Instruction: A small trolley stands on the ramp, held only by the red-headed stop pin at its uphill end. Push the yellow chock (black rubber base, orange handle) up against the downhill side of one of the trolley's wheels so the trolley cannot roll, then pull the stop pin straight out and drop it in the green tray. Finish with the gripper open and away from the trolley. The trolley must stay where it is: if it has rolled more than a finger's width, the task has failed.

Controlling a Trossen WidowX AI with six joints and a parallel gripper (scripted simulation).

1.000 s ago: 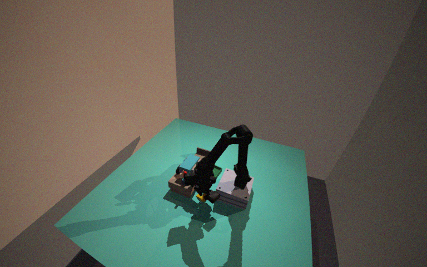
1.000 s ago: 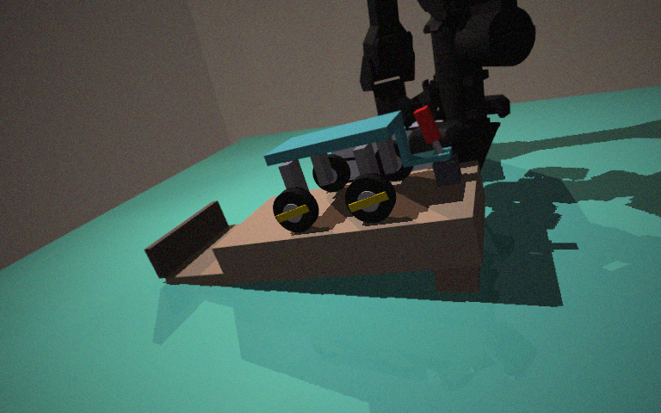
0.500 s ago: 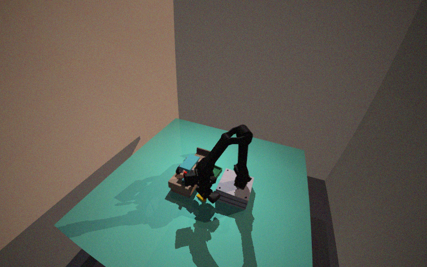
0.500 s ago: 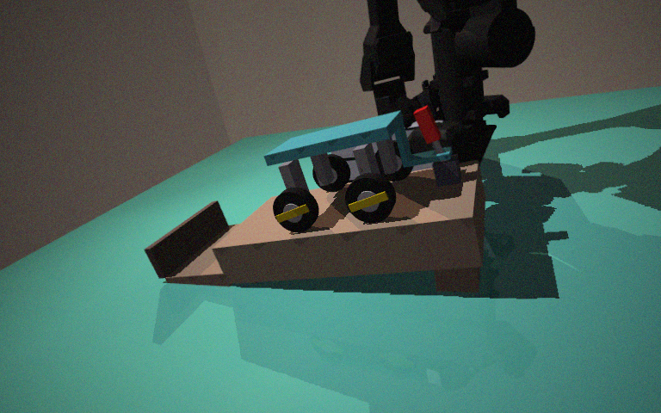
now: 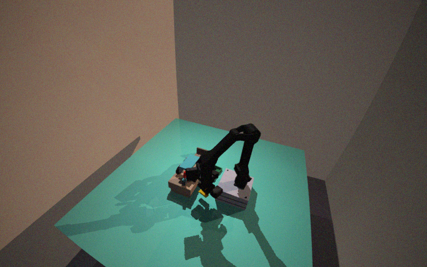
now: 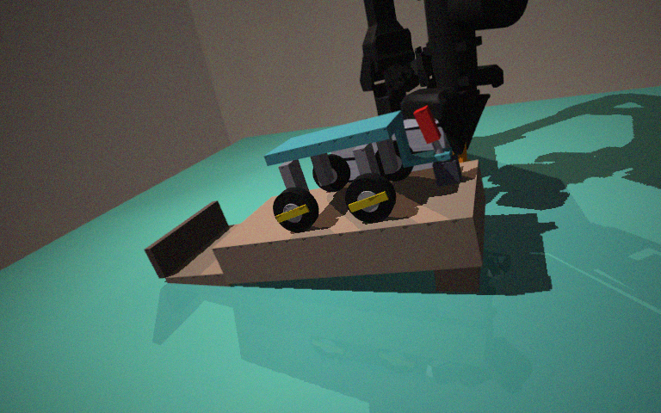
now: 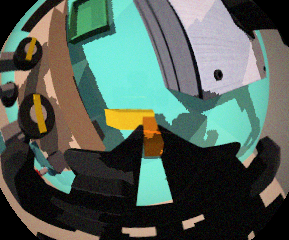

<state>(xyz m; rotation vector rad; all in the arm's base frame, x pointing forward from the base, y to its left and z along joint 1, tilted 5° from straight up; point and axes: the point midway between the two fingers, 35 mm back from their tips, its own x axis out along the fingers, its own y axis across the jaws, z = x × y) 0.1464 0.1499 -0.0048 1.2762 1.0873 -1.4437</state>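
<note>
My gripper tip is 7 cm short of the green tray, 21 cm to the left of it and 8 cm above it. The rest, counted from my gripper tip: yellow chock: 2 cm ahead, 1 cm to the right, 1 cm below; then red-headed stop pin: 14 cm ahead, 1 cm to the left, 6 cm above; then blue trolley: 18 cm ahead, 9 cm to the right, 4 cm above.
</note>
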